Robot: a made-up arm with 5 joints.
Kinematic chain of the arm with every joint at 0, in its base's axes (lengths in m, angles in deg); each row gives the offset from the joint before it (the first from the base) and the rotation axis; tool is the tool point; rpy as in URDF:
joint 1: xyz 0.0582 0 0.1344 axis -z
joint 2: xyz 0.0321 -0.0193 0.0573 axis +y
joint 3: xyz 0.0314 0 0.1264 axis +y
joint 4: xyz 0.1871 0 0.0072 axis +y
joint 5: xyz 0.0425 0.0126 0 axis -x
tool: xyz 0 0 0 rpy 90 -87.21 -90
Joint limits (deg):
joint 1: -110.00..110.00
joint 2: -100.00..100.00
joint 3: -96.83..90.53
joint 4: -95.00..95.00
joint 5: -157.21..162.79
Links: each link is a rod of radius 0.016 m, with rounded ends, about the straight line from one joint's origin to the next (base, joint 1, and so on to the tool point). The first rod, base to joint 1, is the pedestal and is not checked.
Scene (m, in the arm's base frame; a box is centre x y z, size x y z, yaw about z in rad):
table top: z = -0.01
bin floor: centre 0.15 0.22 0 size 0.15 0.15 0.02 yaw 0.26
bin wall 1: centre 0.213 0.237 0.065 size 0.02 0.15 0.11 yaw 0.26
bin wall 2: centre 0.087 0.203 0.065 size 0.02 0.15 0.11 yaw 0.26
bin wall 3: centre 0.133 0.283 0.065 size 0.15 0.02 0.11 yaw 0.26
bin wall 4: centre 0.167 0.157 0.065 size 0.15 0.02 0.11 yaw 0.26
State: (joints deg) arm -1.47 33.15 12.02 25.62 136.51
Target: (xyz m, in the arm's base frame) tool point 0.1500 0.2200 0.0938
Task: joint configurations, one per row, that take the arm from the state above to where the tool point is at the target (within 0.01 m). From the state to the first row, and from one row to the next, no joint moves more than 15 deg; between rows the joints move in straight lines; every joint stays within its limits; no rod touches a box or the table.
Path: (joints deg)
1: -14.97 26.28 16.19 28.20 136.51
2: -28.47 19.42 20.35 30.78 136.51
3: -41.96 12.55 24.52 33.37 136.51
4: -55.46 5.68 28.69 35.95 136.51
5: -68.96 -1.19 32.86 38.53 136.51
6: -68.96 9.15 30.37 35.72 136.51
7: -68.96 19.49 27.89 32.91 136.51
8: -68.96 29.83 25.40 30.10 136.51

